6 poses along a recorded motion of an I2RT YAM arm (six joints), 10 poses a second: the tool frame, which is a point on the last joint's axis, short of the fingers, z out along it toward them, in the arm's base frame.
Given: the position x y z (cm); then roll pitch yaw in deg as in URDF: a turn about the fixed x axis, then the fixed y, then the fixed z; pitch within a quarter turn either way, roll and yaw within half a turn.
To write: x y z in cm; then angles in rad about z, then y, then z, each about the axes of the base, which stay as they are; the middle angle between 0 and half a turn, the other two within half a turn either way. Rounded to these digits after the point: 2 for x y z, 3 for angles.
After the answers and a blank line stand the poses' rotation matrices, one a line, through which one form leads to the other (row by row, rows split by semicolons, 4 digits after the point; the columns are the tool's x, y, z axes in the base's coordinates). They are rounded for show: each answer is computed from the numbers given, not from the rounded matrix.
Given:
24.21, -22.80, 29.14, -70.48, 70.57, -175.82
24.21, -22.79, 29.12, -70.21, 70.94, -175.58
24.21, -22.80, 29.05, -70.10, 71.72, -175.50
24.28, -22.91, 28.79, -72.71, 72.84, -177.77
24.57, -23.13, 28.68, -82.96, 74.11, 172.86
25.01, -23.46, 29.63, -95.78, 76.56, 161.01
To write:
24.21, -22.80, 29.14, -0.321, 1.459, -1.820
24.21, -22.79, 29.12, -0.314, 1.460, -1.821
24.21, -22.80, 29.05, -0.301, 1.464, -1.823
24.28, -22.91, 28.79, -0.287, 1.483, -1.821
24.57, -23.13, 28.68, -0.275, 1.537, -1.814
25.01, -23.46, 29.63, -0.233, 1.594, -1.804

-0.3318 0.9108 -0.2456; -0.0242 -0.2685 -0.9630; -0.9430 -0.3135 0.1112
-0.3256 0.9128 -0.2465; -0.0252 -0.2690 -0.9628; -0.9452 -0.3073 0.1106
-0.3127 0.9168 -0.2484; -0.0246 -0.2693 -0.9627; -0.9495 -0.2949 0.1068
-0.2948 0.9232 -0.2466; -0.0115 -0.2615 -0.9651; -0.9555 -0.2817 0.0877
-0.2717 0.9319 -0.2403; 0.0340 -0.2403 -0.9701; -0.9618 -0.2717 0.0336
-0.2198 0.9478 -0.2311; 0.0756 -0.2197 -0.9726; -0.9726 -0.2312 -0.0234

